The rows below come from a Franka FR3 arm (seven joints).
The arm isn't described. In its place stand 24 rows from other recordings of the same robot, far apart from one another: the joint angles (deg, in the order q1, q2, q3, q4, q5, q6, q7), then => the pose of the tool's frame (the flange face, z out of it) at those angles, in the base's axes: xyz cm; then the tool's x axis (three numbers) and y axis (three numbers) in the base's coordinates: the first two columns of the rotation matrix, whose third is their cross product.
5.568 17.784 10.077 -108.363 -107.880 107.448 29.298 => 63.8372 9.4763 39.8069 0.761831 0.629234 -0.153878 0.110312 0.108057 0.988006
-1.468 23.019 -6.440 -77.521 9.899 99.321 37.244 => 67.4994 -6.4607 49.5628 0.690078 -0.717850 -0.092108 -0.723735 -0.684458 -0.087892
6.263 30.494 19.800 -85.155 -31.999 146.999 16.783 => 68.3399 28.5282 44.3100 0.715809 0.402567 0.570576 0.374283 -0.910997 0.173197
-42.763 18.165 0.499 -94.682 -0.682 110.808 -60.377 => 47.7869 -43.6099 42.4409 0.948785 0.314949 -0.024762 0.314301 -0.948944 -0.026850
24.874 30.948 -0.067 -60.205 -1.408 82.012 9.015 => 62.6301 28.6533 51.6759 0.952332 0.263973 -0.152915 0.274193 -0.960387 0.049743
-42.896 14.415 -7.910 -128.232 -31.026 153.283 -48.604 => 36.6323 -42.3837 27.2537 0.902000 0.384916 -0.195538 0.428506 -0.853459 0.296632
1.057 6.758 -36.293 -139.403 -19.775 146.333 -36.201 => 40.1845 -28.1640 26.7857 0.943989 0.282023 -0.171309 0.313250 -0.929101 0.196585
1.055 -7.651 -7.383 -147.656 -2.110 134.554 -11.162 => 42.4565 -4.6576 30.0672 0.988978 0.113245 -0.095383 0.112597 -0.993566 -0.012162
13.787 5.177 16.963 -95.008 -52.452 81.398 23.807 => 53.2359 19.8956 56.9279 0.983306 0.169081 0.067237 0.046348 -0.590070 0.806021
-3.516 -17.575 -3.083 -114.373 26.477 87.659 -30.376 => 44.7912 -0.5261 58.8098 0.925847 0.365042 0.097734 0.365977 -0.801682 -0.472617
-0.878 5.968 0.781 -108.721 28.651 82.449 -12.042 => 52.1731 5.5346 42.8998 0.876000 0.243747 -0.416187 -0.019487 -0.844310 -0.535501
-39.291 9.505 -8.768 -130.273 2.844 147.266 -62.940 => 36.4346 -40.6333 29.7548 0.972113 0.224887 0.066497 0.216429 -0.969517 0.114868
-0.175 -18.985 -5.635 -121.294 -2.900 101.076 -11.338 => 45.0812 -5.4824 54.7705 0.993368 0.112023 -0.025913 0.112377 -0.993585 0.012638
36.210 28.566 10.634 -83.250 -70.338 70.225 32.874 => 54.0640 36.1815 44.0207 0.947695 0.313791 0.058384 0.024685 -0.254430 0.966776
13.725 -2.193 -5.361 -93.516 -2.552 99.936 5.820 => 55.4021 7.6350 63.2903 0.986989 0.049960 0.152831 0.046587 -0.998587 0.025576
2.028 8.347 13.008 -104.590 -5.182 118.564 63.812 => 59.2719 14.8444 46.4371 0.680012 -0.727630 0.090210 -0.724643 -0.685712 -0.068496
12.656 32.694 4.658 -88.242 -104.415 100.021 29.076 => 70.9595 11.7547 39.0026 0.843528 0.533953 -0.057921 0.006312 0.097980 0.995168
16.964 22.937 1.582 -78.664 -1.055 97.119 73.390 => 63.7894 20.8920 48.1988 0.576264 -0.817120 -0.015323 -0.814122 -0.575590 0.076827
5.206 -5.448 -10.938 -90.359 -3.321 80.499 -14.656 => 50.3580 -6.2983 65.7342 0.985227 0.148082 -0.086017 0.150191 -0.988483 0.018556
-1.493 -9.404 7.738 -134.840 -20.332 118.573 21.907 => 46.6117 3.3253 38.8393 0.995607 -0.090259 -0.024896 -0.076645 -0.938385 0.336984
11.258 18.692 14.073 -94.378 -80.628 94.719 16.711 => 63.3049 16.9512 47.6423 0.888988 0.449113 -0.089430 0.193690 -0.191812 0.962129
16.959 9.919 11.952 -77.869 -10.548 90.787 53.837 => 54.7981 26.6359 62.8225 0.894868 -0.419582 0.152188 -0.430011 -0.901841 0.042098
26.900 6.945 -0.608 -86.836 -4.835 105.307 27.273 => 55.5380 26.7316 60.6742 0.976412 -0.004440 0.215872 -0.001179 -0.999883 -0.015231
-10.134 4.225 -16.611 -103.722 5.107 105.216 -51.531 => 52.1709 -25.0657 49.3045 0.918198 0.395517 0.021890 0.396006 -0.915183 -0.074962
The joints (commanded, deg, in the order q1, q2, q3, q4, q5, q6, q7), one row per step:
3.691 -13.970 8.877 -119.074 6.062 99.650 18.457
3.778 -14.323 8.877 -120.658 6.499 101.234 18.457
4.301 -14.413 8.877 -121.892 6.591 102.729 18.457
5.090 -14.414 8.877 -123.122 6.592 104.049 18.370
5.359 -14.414 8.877 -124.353 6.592 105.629 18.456
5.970 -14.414 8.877 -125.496 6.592 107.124 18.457
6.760 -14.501 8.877 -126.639 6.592 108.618 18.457
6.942 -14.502 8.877 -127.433 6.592 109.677 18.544
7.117 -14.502 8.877 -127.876 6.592 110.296 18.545
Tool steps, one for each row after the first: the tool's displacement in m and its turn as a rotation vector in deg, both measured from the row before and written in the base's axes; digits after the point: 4 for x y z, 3 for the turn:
-0.0020 0.0004 -0.0079 0.388 -0.274 -0.199
-0.0015 0.0036 -0.0073 0.100 -0.334 0.343
-0.0023 0.0055 -0.0083 -0.017 -0.101 0.734
-0.0008 0.0014 -0.0079 0.016 -0.345 0.026
-0.0017 0.0041 -0.0073 0.027 -0.352 0.463
-0.0025 0.0054 -0.0065 0.038 -0.438 0.644
-0.0008 0.0009 -0.0050 0.018 -0.262 -0.007
-0.0006 0.0011 -0.0027 0.020 -0.175 0.115

